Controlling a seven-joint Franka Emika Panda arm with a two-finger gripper.
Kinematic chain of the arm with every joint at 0, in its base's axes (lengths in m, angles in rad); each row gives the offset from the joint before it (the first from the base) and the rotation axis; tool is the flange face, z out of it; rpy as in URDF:
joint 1: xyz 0 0 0.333 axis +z
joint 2: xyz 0 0 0 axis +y
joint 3: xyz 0 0 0.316 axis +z
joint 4: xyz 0.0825 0 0 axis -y
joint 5: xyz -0.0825 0 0.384 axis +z
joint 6: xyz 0 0 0 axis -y
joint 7: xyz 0.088 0 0 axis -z
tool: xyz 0 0 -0.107 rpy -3.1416 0 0
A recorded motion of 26 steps. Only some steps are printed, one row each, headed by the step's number.
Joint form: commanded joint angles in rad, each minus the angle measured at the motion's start. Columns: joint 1, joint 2, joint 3, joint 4, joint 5, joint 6, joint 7.
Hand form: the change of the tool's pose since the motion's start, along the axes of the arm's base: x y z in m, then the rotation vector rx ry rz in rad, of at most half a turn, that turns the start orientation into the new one. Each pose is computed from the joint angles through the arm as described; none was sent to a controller.
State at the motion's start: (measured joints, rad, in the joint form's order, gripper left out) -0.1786 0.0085 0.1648 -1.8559 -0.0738 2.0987 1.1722
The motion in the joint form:
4: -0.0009 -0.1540 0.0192 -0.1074 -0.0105 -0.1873 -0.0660
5: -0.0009 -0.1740 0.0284 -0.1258 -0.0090 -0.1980 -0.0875
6: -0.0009 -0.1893 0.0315 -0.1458 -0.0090 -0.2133 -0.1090
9: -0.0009 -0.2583 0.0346 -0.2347 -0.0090 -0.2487 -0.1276
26: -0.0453 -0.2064 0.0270 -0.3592 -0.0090 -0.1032 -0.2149
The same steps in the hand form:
4: -0.0605 0.0129 0.0118 -0.0518 0.1483 0.0681
5: -0.0677 0.0184 0.0119 -0.0594 0.1597 0.0962
6: -0.0747 0.0201 0.0084 -0.0656 0.1819 0.1184
9: -0.1032 0.0217 -0.0041 -0.0795 0.2408 0.1323
26: -0.1004 -0.0059 -0.0753 -0.0656 0.2787 0.1829

